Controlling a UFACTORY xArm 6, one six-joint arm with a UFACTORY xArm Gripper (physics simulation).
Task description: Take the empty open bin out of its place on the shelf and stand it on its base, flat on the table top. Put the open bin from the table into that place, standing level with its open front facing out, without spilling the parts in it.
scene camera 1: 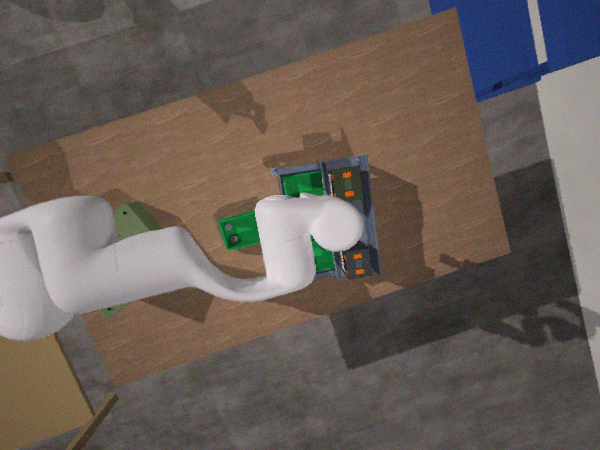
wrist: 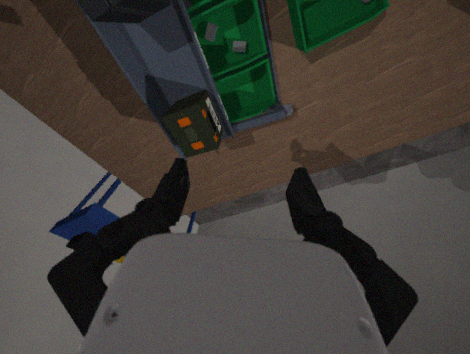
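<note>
The grey-blue shelf stands on the table. The empty green bin sits in its end place, beside the olive case. A neighbouring green bin in the shelf holds grey parts; the arm covers it in the scene view. The loose open green bin lies on the table in front of the shelf, with round grey parts in it, partly hidden by the arm. My gripper is open and empty, with the olive case and empty bin ahead of its fingertips in the wrist view; the arm hides it in the scene view.
An olive case and a dark grey case with orange latches stand on the shelf's other side. Another green bin sits at the shelf's far end. The arm spans the wooden table.
</note>
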